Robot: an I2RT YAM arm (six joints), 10 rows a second.
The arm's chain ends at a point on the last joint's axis. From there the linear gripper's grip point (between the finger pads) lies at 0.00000 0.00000 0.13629 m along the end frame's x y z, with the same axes.
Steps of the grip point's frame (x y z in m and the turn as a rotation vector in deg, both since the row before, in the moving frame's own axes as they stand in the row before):
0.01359, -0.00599, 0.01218, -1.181, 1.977, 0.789
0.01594, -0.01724, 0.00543, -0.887, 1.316, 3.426
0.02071, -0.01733, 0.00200, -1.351, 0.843, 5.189
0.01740, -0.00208, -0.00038, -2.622, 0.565, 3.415
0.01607, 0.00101, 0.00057, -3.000, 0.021, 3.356
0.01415, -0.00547, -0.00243, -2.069, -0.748, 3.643
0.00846, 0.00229, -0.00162, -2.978, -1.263, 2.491
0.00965, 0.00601, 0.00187, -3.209, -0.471, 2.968
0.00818, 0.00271, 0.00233, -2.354, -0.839, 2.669
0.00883, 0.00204, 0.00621, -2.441, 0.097, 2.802
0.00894, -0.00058, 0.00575, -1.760, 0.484, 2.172
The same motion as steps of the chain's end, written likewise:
0.00891, -0.00883, 0.01229, -1.181, 1.977, 0.789
0.01287, -0.01944, 0.00548, -0.887, 1.316, 3.426
0.01885, -0.02063, 0.00205, -1.351, 0.843, 5.189
0.01624, -0.00835, -0.00023, -2.622, 0.565, 3.415
0.01623, -0.00612, 0.00076, -3.000, 0.021, 3.356
0.01608, -0.01033, -0.00233, -2.069, -0.748, 3.643
0.01162, -0.00472, -0.00140, -2.978, -1.263, 2.491
0.01097, -0.00159, 0.00209, -3.209, -0.471, 2.968
0.01030, -0.00284, 0.00246, -2.354, -0.839, 2.669
0.00874, -0.00377, 0.00633, -2.441, 0.097, 2.802
0.00787, -0.00479, 0.00582, -1.760, 0.484, 2.172

